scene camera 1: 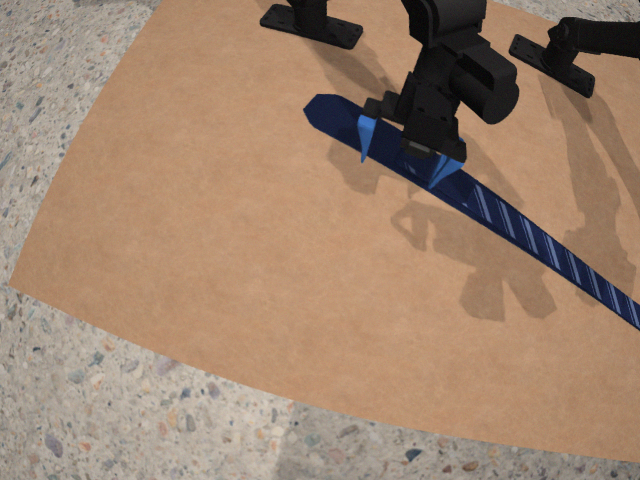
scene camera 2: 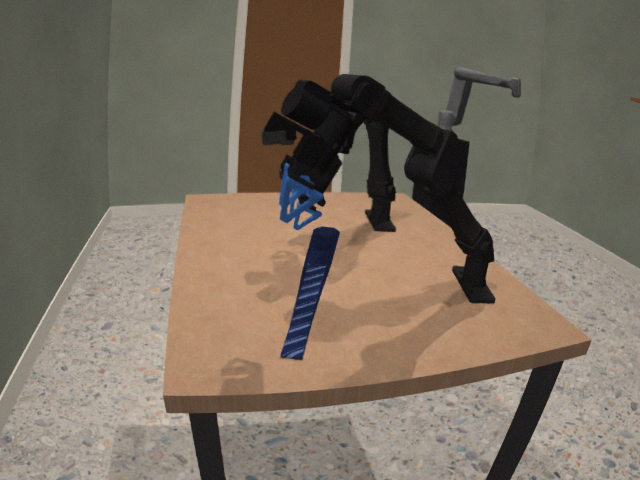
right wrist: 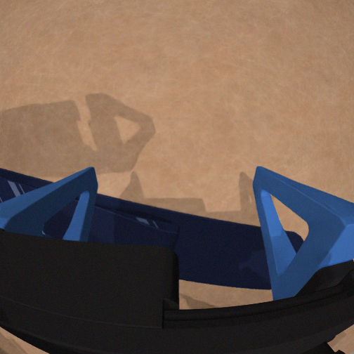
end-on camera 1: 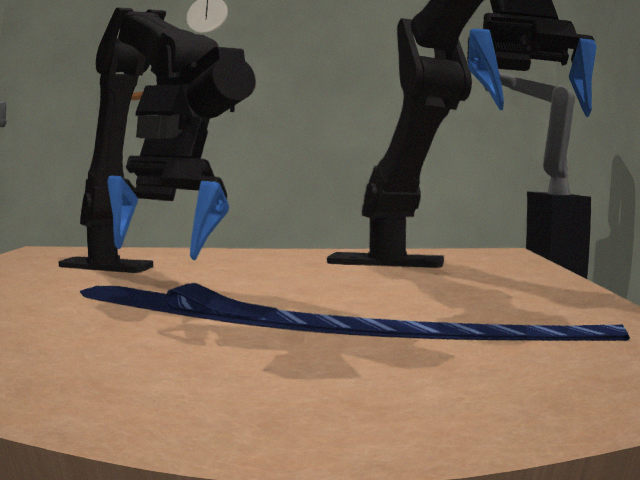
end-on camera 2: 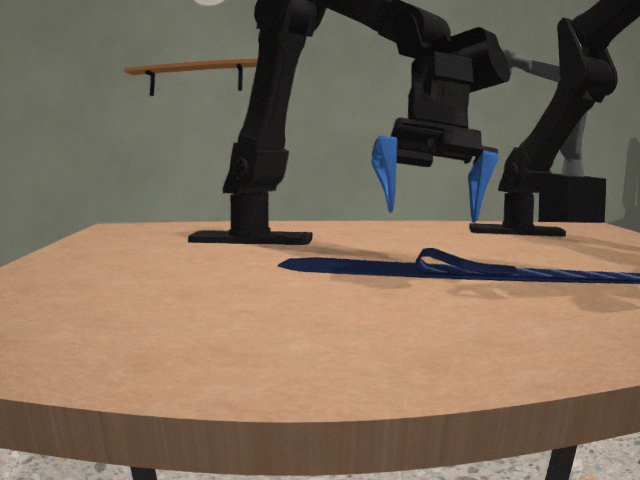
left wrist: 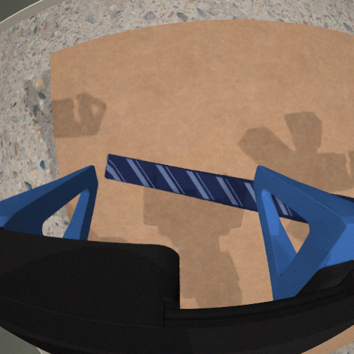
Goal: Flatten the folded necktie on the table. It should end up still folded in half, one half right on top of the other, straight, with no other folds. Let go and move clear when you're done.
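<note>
The navy striped necktie (scene camera 1: 527, 232) (scene camera 2: 310, 294) (end-on camera 1: 387, 327) (left wrist: 190, 187) lies long and narrow on the table. Its striped stretch looks straight. Near the wide end (end-on camera 2: 351, 266), the upper layer is turned back on itself. This turned-back flap (end-on camera 1: 227, 302) (right wrist: 135, 227) shows its plain side, and its bend stands up as a small loop in end-on camera 2. My right gripper (scene camera 1: 397, 174) (end-on camera 1: 156, 253) (end-on camera 2: 433, 217) (right wrist: 174, 175) is open and empty above the wide end and flap. My left gripper (end-on camera 1: 544, 112) (left wrist: 175, 174) is open and empty, high above the narrow striped end.
The wooden table (scene camera 1: 206, 284) (scene camera 2: 217, 320) (end-on camera 1: 310, 403) has a curved near edge in the end-on views. Two black arm bases (end-on camera 1: 385, 258) (end-on camera 2: 250, 237) stand behind the necktie there. Arm shadows fall across the table. The grippers overlap in scene camera 2.
</note>
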